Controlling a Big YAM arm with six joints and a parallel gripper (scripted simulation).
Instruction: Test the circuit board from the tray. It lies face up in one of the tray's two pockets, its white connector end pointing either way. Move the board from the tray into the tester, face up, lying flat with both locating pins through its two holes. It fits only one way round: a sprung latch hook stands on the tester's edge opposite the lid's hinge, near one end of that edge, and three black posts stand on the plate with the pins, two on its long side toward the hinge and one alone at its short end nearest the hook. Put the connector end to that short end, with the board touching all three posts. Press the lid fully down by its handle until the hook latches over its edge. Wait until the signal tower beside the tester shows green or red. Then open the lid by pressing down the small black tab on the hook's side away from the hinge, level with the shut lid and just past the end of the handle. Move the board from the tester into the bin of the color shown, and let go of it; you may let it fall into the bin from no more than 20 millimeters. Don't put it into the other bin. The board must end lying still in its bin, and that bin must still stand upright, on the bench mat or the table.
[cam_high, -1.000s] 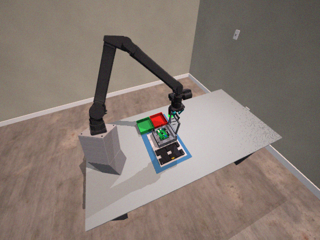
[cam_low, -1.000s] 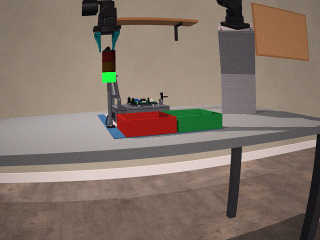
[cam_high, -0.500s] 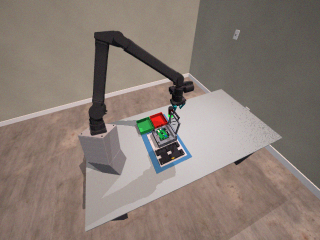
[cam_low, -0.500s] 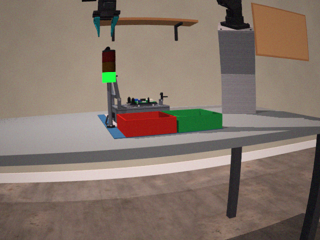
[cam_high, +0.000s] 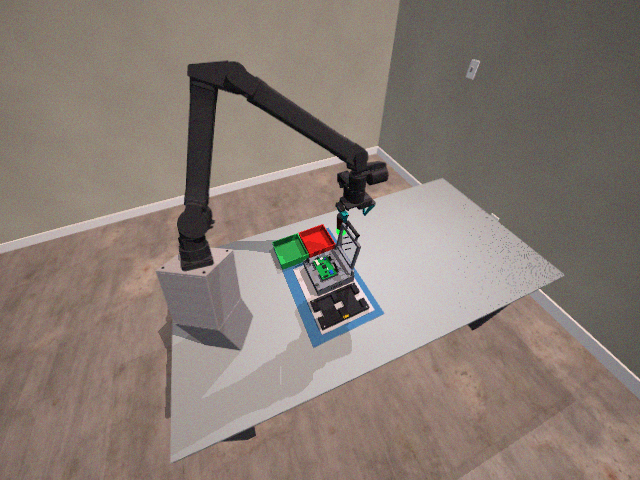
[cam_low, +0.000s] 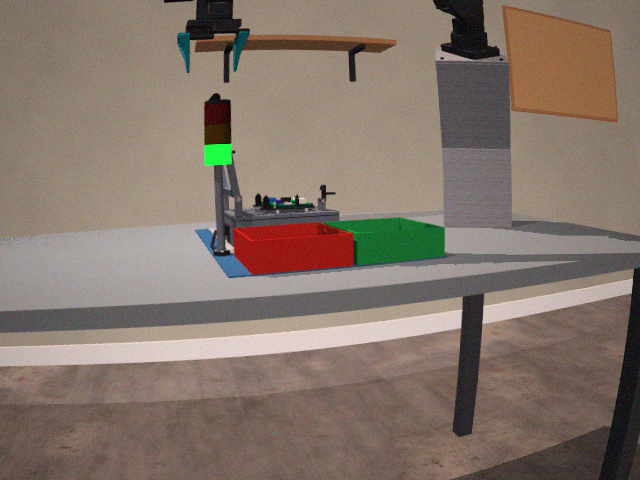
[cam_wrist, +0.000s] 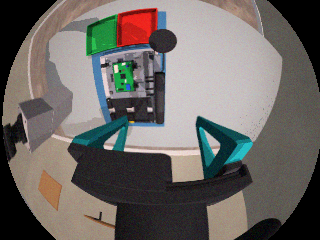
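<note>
The green circuit board lies 260 mm below my hand, 130 mm behind it and 10 mm to the left of it. The rest, counted from my hand: tester lid: 150 mm below, 20 mm behind; tester plate: 260 mm below, 130 mm behind, 10 mm to the left; latch hook: 250 mm below, 190 mm behind, 70 mm to the left.
</note>
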